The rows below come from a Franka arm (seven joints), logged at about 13 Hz.
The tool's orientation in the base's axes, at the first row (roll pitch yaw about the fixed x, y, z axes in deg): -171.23, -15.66, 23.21
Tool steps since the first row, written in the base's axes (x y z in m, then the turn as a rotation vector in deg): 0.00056, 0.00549, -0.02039, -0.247, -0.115, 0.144; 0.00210, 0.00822, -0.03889, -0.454, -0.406, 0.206; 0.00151, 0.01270, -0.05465, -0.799, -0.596, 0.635; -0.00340, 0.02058, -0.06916, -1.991, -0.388, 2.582; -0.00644, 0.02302, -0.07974, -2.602, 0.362, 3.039; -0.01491, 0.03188, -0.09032, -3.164, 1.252, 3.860; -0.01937, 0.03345, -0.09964, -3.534, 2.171, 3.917; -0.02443, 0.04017, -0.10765, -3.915, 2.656, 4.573
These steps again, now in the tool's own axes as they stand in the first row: -0.00292, -0.00166, 0.02085, -0.223, -0.024, -0.211; -0.00552, -0.00073, 0.03941, -0.500, 0.138, -0.380; -0.00860, -0.00266, 0.05540, -0.762, 0.097, -0.898; -0.01387, -0.00966, 0.07023, -1.212, -0.884, -2.921; -0.01849, -0.01158, 0.08034, -1.345, -1.881, -3.285; -0.02548, -0.02155, 0.09101, -1.283, -3.036, -3.952; -0.03134, -0.02349, 0.09944, -1.246, -4.022, -3.849; -0.03543, -0.03047, 0.10777, -1.222, -4.714, -4.425
